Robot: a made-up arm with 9 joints. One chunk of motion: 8 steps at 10 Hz.
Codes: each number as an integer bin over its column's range. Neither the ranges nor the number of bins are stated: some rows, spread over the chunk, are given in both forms.
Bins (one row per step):
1: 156 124 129 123 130 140 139 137 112
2: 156 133 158 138 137 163 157 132 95
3: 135 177 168 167 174 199 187 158 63
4: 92 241 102 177 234 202 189 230 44
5: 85 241 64 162 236 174 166 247 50
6: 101 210 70 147 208 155 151 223 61
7: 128 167 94 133 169 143 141 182 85
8: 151 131 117 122 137 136 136 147 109
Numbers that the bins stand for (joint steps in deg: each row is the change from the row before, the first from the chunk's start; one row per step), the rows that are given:
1: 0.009 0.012 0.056 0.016 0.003 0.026 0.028 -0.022 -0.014
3: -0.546 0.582 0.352 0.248 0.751 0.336 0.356 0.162 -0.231
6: -1.446 0.936 -0.390 0.142 1.330 0.105 0.110 0.730 -0.240
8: -0.123 0.088 -0.034 0.011 0.122 0.005 0.008 0.066 -0.027
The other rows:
2: 0.009 0.109 0.276 0.095 0.122 0.147 0.151 -0.066 -0.089
4: -1.685 1.270 -0.148 0.300 1.773 0.351 0.370 0.791 -0.315
5: -1.870 1.270 -0.436 0.221 1.807 0.204 0.213 0.940 -0.288
7: -0.732 0.474 -0.209 0.069 0.666 0.041 0.042 0.372 -0.133

